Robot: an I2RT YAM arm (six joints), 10 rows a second.
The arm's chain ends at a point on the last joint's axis. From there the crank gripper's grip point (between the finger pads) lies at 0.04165 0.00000 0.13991 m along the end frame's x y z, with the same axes.
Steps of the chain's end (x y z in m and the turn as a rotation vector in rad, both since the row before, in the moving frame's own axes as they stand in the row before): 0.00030 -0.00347 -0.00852 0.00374 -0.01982 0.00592; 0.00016 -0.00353 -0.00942 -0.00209 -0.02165 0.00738; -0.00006 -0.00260 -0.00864 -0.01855 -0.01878 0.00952; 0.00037 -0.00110 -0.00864 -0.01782 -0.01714 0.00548; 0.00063 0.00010 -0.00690 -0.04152 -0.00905 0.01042; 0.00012 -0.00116 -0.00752 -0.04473 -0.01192 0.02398; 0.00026 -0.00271 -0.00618 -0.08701 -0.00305 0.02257; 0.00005 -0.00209 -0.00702 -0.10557 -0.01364 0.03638; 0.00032 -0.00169 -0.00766 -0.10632 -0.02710 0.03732
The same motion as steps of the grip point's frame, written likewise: -0.00248 -0.00376 -0.00772 0.00374 -0.01982 0.00592; -0.00288 -0.00294 -0.00855 -0.00209 -0.02165 0.00738; -0.00271 0.00039 -0.00791 -0.01855 -0.01878 0.00952; -0.00204 0.00162 -0.00797 -0.01782 -0.01714 0.00548; -0.00067 0.00634 -0.00666 -0.04152 -0.00905 0.01042; -0.00164 0.00608 -0.00720 -0.04473 -0.01192 0.02398; -0.00031 0.01039 -0.00662 -0.08701 -0.00305 0.02257; -0.00215 0.01416 -0.00732 -0.10557 -0.01364 0.03638; -0.00378 0.01469 -0.00746 -0.10632 -0.02710 0.03732
